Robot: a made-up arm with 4 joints. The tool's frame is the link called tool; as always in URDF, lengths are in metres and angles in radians.
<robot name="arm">
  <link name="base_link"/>
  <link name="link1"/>
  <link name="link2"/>
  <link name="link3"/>
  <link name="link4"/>
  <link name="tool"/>
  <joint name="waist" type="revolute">
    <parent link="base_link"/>
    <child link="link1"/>
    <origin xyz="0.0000 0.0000 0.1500"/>
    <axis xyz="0 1 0"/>
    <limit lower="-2.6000" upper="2.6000" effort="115" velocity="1.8"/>
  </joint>
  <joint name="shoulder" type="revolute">
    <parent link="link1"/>
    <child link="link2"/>
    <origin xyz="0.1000 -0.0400 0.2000"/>
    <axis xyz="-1 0 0"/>
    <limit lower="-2.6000" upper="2.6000" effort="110" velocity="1.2"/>
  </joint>
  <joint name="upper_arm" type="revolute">
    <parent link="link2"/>
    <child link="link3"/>
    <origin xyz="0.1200 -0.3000 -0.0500"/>
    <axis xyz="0 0 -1"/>
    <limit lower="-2.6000" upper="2.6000" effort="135" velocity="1"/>
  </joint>
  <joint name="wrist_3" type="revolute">
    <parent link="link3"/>
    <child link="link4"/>
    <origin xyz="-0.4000 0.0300 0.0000"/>
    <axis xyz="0 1 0"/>
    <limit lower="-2.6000" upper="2.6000" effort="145" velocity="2.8"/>
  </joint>
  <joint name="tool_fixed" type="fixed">
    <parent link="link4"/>
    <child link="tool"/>
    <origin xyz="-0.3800 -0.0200 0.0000"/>
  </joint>
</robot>
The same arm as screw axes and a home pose.
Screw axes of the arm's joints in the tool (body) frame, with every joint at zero. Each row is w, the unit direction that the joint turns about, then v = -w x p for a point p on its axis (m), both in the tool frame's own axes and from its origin. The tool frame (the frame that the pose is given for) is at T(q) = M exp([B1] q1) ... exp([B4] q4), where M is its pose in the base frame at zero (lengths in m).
B1: w 0 1 0 v 0.15 0 0.56
B2: w -1 0 0 v 0 -0.05 0.29
B3: w 0 0 -1 v 0.01 0.78 0
B4: w 0 1 0 v 0 0 0.38
M: xyz -0.56 -0.33 0.3 (m) rpy 0 0 0 (deg, as in URDF)
Joint limits (deg, base to tool): -148.97..148.97 -148.97..148.97 -148.97..148.97 -148.97..148.97

